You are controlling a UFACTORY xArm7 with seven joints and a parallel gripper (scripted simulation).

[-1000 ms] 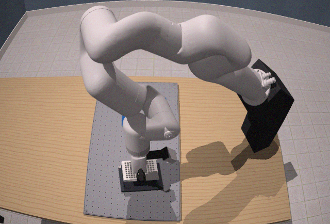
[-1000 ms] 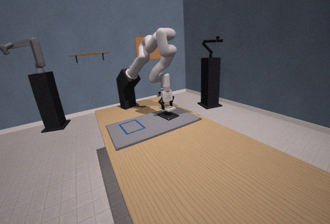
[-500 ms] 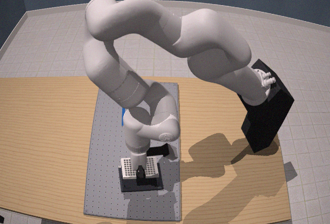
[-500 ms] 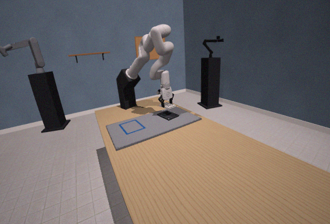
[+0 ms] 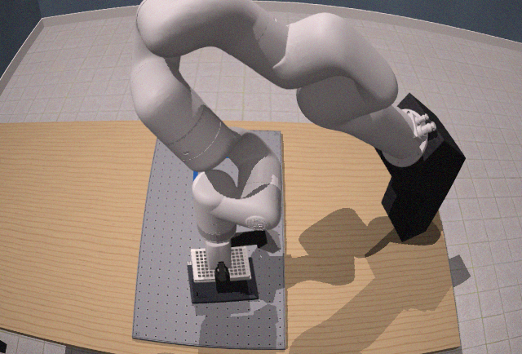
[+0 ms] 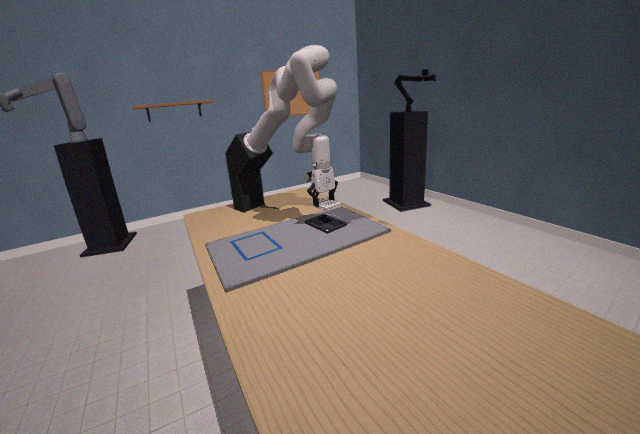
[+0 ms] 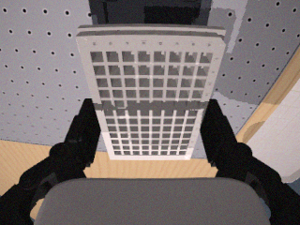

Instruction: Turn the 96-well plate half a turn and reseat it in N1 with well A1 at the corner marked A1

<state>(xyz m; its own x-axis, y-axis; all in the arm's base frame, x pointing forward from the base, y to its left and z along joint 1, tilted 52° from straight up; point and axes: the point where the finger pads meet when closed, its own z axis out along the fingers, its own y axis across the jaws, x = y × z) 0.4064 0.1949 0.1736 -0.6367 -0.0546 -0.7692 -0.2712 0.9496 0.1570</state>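
The dark plate nest N1 lies 10 cm below my hand. The rest, counted from my hand: white 96-well plate (1 cm below).
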